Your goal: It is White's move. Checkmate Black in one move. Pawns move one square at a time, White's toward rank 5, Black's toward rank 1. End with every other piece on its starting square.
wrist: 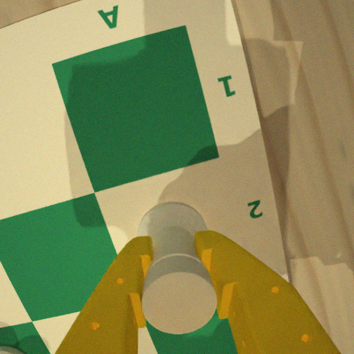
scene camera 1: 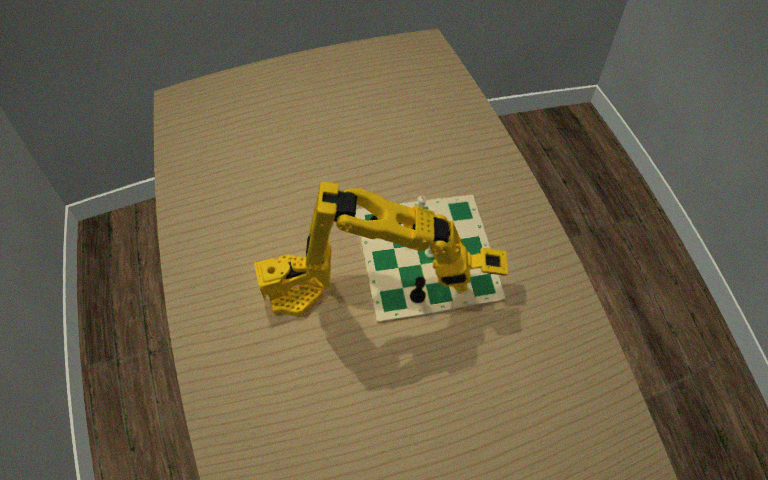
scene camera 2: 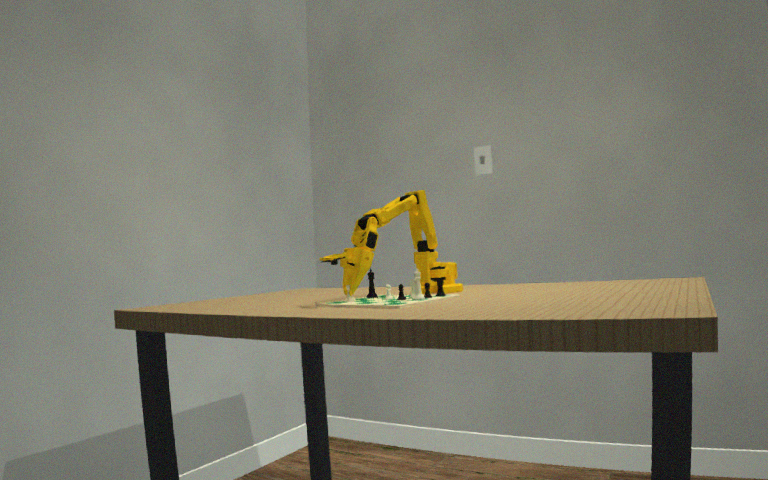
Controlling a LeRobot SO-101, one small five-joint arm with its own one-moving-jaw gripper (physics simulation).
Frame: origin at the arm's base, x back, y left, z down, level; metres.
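Seen in the pictures: hand, tool point: (scene camera 1: 464,280) (scene camera 2: 350,293); arm's base, link origin: (scene camera 1: 303,284).
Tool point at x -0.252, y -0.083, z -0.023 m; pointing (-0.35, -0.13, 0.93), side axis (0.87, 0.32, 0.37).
Observation:
Pixels of each thing's top centre, then the offset from my tool point to it. "pt": a spot on its surface instead. Level surfaces: height alone.
- white rook, top centre: (scene camera 2: 349,284) dx +0.004, dy -0.004, dz -0.017 m
- cream board, surface spot: (scene camera 1: 407,314) pt dx +0.105, dy -0.021, dz +0.017 m
- black king, top centre: (scene camera 1: 421,278) (scene camera 2: 370,269) dx +0.078, dy +0.005, dz -0.047 m
- white king, top centre: (scene camera 1: 422,196) (scene camera 2: 417,268) dx +0.023, dy +0.150, dz -0.047 m
- white pawn, top centre: (scene camera 2: 387,284) dx +0.031, dy +0.075, dz -0.015 m
- black rook, top centre: (scene camera 2: 439,280) dx +0.098, dy +0.164, dz -0.016 m
- wooden table, surface height: dz +0.023 m
My gripper (scene camera 1: 462,288) (scene camera 2: 349,292) (wrist: 173,241) is shut on the white rook (scene camera 2: 350,298) (wrist: 179,302). In the wrist view the jaws press on both sides of its body. Its base is over the light square A2 of the green and cream board (scene camera 1: 407,314) (wrist: 235,125); whether it touches is hard to tell. The dark green corner square A1 (wrist: 140,110) bears no piece. A black king (scene camera 1: 417,294) (scene camera 2: 371,285) stands on the same edge file, two squares from the rook. A white king (scene camera 2: 417,285) stands upright farther toward the arm base.
A white pawn (scene camera 2: 389,292), two black pawns (scene camera 2: 400,292) (scene camera 2: 427,290) and a black rook (scene camera 2: 440,286) stand upright. White pieces (scene camera 1: 421,201) (scene camera 1: 429,253) show beside the arm, which hides part of the board. The wooden table (scene camera 1: 283,396) surrounds it.

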